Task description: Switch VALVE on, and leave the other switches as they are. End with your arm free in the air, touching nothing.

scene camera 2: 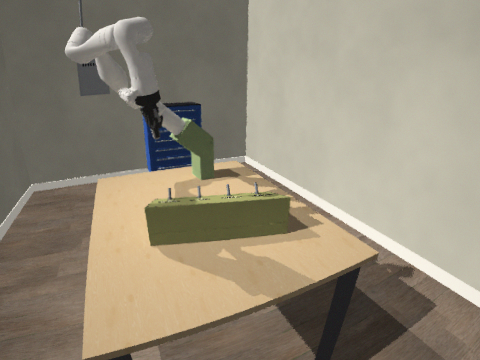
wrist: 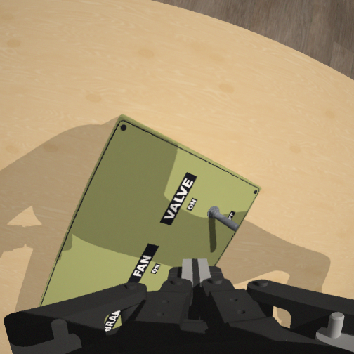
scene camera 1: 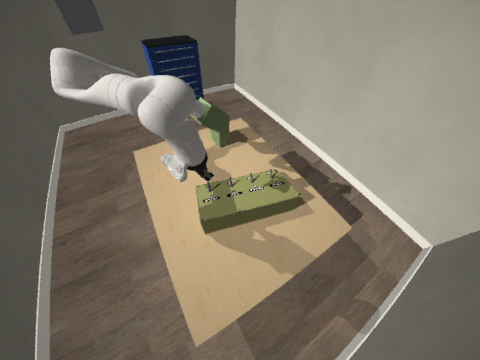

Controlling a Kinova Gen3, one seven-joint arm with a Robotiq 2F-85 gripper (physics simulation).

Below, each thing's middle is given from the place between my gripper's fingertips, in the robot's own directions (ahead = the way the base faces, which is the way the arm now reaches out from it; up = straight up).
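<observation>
I see that the switch box (scene camera 2: 169, 220) is 28 cm below my hand, and that it is 20 cm to the left of my hand and 1 cm ahead of it.
</observation>
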